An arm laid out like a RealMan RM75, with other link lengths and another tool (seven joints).
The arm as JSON. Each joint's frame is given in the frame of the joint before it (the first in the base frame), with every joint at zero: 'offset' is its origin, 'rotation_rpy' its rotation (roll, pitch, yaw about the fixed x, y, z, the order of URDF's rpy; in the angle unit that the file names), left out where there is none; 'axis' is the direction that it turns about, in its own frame. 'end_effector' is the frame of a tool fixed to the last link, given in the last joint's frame.
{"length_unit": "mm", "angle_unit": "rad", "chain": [
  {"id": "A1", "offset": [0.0, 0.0, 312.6], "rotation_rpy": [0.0, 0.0, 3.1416], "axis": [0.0, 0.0, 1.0]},
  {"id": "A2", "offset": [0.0, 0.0, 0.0], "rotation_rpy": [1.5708, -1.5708, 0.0], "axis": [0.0, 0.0, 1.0]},
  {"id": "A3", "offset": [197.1, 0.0, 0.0], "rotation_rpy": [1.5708, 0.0, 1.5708], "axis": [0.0, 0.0, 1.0]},
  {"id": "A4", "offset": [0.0, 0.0, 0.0], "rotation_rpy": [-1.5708, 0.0, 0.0], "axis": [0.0, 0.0, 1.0]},
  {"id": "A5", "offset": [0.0, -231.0, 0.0], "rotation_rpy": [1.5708, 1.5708, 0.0], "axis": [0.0, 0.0, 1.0]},
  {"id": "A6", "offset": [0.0, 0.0, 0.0], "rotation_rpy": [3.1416, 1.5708, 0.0], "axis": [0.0, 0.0, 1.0]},
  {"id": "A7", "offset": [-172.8, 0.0, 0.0], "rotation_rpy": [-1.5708, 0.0, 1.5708], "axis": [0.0, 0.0, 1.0]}
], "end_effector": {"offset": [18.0, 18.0, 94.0], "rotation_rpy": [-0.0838, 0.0, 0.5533]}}
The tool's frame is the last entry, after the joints.
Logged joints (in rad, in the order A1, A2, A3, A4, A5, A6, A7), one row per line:
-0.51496 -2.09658 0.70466 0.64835 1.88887 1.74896 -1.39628
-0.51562 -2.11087 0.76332 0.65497 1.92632 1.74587 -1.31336
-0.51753 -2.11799 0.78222 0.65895 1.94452 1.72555 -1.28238
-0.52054 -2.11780 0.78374 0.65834 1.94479 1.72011 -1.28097
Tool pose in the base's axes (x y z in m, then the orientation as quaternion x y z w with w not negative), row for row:
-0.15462 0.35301 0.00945 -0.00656 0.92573 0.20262 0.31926
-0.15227 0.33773 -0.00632 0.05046 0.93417 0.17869 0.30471
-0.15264 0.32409 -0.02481 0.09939 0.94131 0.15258 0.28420
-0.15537 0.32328 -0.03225 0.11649 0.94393 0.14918 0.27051
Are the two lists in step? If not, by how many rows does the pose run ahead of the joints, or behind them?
The pose runs 1 row behind the joints: the pose in row i belongs to the joints in row i - 1.
